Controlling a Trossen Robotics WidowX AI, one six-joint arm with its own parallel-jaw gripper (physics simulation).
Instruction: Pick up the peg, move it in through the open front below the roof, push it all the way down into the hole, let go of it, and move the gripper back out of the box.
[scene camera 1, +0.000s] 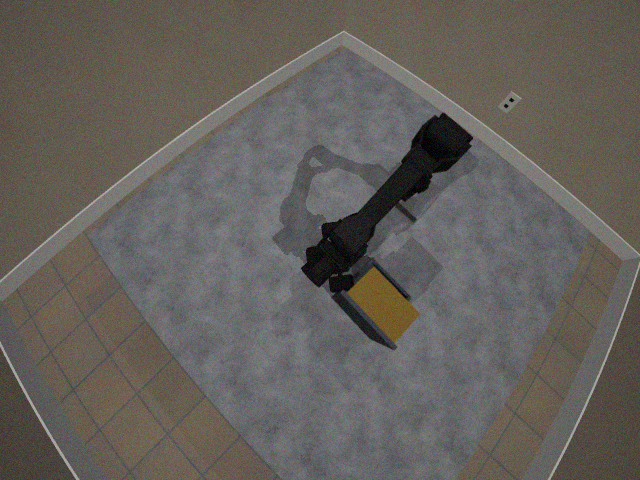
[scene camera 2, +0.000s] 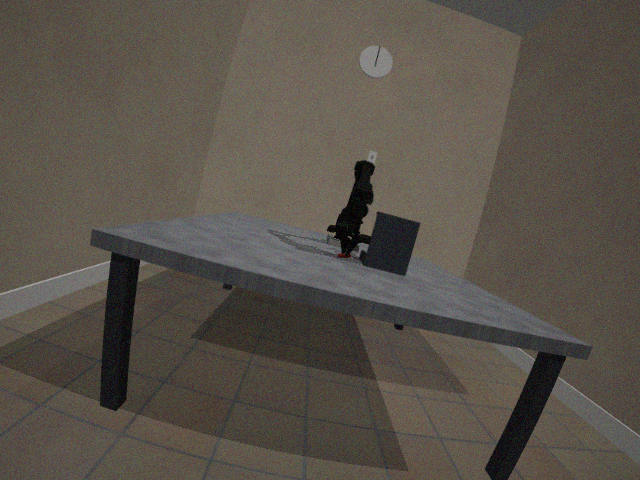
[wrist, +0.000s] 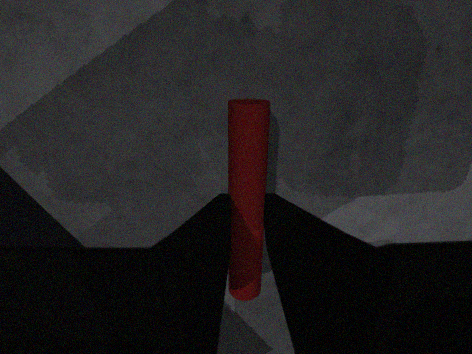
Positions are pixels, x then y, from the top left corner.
Labels:
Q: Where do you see a red peg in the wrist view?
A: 248, 119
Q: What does my gripper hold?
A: A red peg.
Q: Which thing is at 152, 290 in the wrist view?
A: My gripper.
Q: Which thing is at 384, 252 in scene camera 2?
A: A box.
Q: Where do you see my gripper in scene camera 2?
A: At 344, 255

